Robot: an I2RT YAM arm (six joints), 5 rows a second.
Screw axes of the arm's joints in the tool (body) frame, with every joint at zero. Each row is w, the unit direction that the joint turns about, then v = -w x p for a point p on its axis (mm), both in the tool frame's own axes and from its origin. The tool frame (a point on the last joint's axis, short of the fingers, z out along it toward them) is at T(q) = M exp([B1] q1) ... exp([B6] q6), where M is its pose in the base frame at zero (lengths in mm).
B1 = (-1, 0, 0, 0, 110.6, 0)
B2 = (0, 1, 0, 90.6, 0, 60)
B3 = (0, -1, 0, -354.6, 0, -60)
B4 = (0, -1, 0, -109.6, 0, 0)
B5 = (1, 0, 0, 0, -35.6, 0)
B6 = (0, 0, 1, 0, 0, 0)
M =
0 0 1 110.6
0 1 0 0
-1 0 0 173.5
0 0 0 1
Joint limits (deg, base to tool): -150..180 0..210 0..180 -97..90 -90..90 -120..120
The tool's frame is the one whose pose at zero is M.
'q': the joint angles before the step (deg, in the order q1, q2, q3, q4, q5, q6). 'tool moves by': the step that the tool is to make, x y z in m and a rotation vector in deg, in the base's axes. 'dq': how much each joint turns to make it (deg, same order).
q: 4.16, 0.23, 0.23, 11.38, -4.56, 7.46
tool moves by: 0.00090, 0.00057, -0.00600, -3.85, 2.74, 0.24
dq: -0.02, -0.02, 0.06, -3.41, -0.87, -3.56
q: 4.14, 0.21, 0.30, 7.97, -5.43, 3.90
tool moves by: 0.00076, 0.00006, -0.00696, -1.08, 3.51, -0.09
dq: 0.00, 0.00, 0.00, -3.65, 0.00, -0.83
